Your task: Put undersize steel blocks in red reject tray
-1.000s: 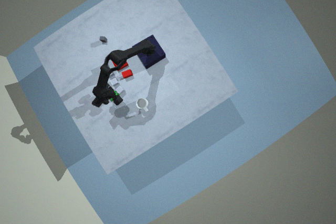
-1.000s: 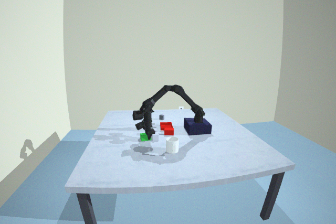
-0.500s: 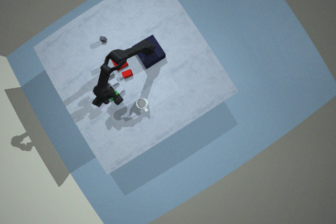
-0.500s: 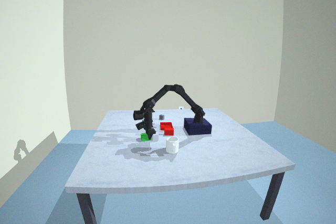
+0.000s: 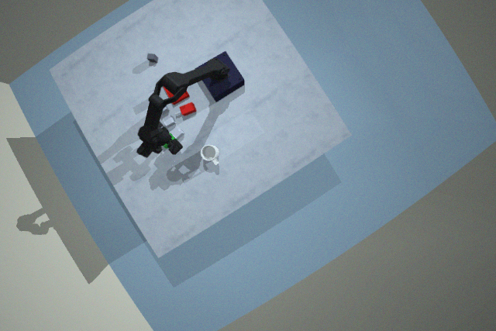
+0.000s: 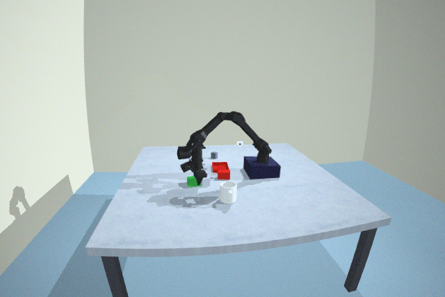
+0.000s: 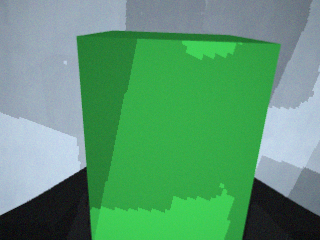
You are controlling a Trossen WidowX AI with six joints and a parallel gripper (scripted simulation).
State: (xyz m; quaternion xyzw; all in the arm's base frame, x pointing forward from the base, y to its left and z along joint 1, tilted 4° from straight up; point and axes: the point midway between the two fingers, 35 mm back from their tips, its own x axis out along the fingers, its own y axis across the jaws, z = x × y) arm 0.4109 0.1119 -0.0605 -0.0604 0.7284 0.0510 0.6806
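The green GO gauge is 20 mm above my gripper tip and 10 mm behind it. From my gripper tip the other things lie so: white mug 200 mm to the left, 130 mm behind, 20 mm above; red reject tray 220 mm to the right, 170 mm behind; red block 140 mm behind, 90 mm to the right, 10 mm above.
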